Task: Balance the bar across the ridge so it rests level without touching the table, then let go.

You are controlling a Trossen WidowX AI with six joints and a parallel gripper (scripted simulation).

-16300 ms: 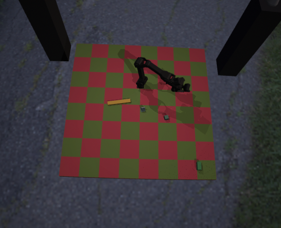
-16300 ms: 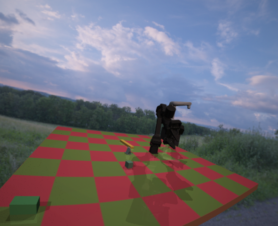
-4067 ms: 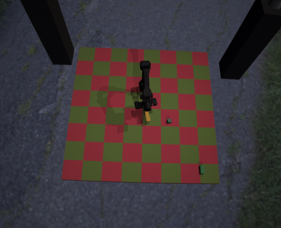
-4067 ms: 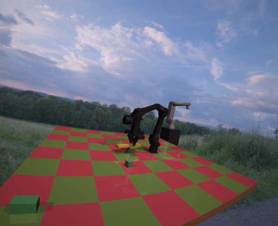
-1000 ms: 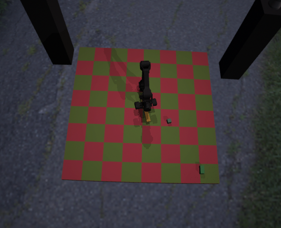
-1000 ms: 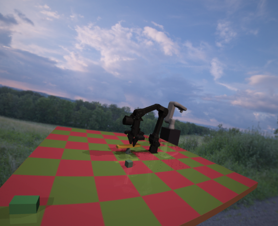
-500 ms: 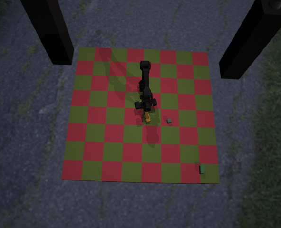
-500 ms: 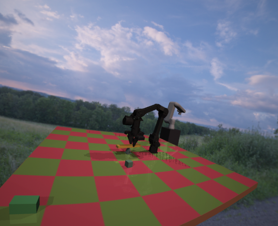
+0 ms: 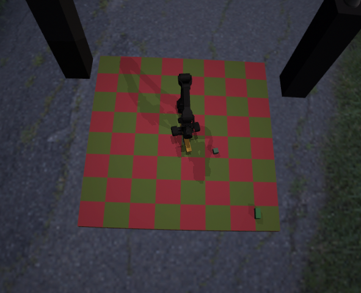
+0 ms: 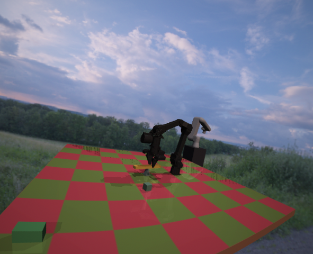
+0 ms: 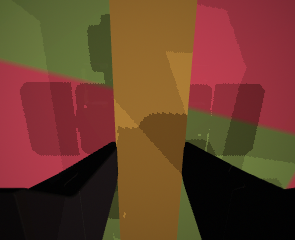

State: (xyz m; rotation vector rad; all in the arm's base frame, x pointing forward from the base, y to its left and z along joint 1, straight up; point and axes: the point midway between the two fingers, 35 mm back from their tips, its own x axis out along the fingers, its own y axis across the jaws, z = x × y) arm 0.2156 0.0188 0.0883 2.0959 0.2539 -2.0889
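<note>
The orange bar is 30 mm ahead of my gripper tip and 10 mm to the left of it. The rest, counted from my gripper tip: dark green cube: 210 mm to the left, 100 mm ahead, 40 mm below.
</note>
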